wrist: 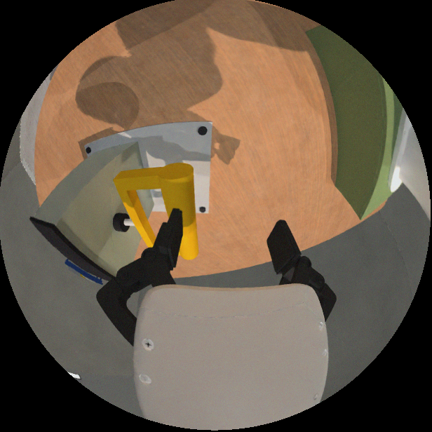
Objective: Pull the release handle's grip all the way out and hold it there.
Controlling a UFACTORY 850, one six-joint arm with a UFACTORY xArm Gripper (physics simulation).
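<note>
The release handle's yellow grip (181,192) is a thick bar on a yellow frame, left of the middle of the wrist view. A short pale rod with a black collar (120,222) shows behind the frame, at a grey-green housing (87,215). My gripper (229,226) is open with nothing between its fingers. Its left fingertip overlaps the lower part of the grip bar in the view and hides some of it; whether they touch I cannot tell. Its right finger stands well to the right of the grip, over the wooden top.
The housing stands by a light grey base plate (201,172) with black bolts, on a wooden table top (270,125). A green block-like object (357,115) stands at the right edge. A blue part (82,271) shows at the lower left, beside the housing's black rim. Grey floor lies below.
</note>
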